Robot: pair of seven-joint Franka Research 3 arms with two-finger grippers.
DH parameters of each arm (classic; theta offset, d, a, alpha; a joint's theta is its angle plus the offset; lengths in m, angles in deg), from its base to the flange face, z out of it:
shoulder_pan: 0 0.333 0 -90
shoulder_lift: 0 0 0 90
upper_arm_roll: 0 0.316 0.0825 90
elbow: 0 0 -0.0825 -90
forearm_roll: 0 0.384 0 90
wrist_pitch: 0 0 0.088 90
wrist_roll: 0 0.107 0 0
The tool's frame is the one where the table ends.
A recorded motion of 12 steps. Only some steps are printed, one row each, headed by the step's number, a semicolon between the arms.
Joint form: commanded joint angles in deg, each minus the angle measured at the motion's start. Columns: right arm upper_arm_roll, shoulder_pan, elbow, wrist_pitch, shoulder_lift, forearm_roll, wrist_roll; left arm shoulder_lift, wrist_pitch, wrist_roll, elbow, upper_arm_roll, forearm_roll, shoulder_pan.
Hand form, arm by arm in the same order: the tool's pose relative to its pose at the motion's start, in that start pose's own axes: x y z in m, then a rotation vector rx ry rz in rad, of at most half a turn. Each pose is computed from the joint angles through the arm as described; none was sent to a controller.
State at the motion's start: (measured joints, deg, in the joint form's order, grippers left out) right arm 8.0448 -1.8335 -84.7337 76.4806 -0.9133 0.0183 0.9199; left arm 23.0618 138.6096 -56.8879 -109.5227 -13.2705 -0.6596 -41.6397
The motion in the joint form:
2: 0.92 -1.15 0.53 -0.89 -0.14 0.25 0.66; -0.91 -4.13 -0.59 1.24 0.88 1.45 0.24
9: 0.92 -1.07 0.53 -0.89 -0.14 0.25 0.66; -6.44 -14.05 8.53 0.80 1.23 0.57 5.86
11: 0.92 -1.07 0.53 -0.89 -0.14 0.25 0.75; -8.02 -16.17 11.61 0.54 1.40 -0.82 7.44
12: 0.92 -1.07 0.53 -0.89 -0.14 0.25 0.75; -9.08 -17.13 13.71 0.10 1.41 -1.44 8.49
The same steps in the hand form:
2: -0.0032 0.0014 -0.0038 0.0040 -0.0040 0.0145; 0.0099 -0.0053 -0.0127 0.0443 0.0048 -0.0081
9: -0.0032 0.0007 -0.0038 0.0039 -0.0040 0.0131; 0.0485 -0.0523 -0.0609 0.1161 -0.0343 0.0436
11: -0.0032 0.0007 -0.0038 0.0039 -0.0040 0.0147; 0.0577 -0.0659 -0.0746 0.1156 -0.0542 0.0542
12: -0.0032 0.0007 -0.0038 0.0039 -0.0040 0.0147; 0.0625 -0.0749 -0.0823 0.1144 -0.0627 0.0673

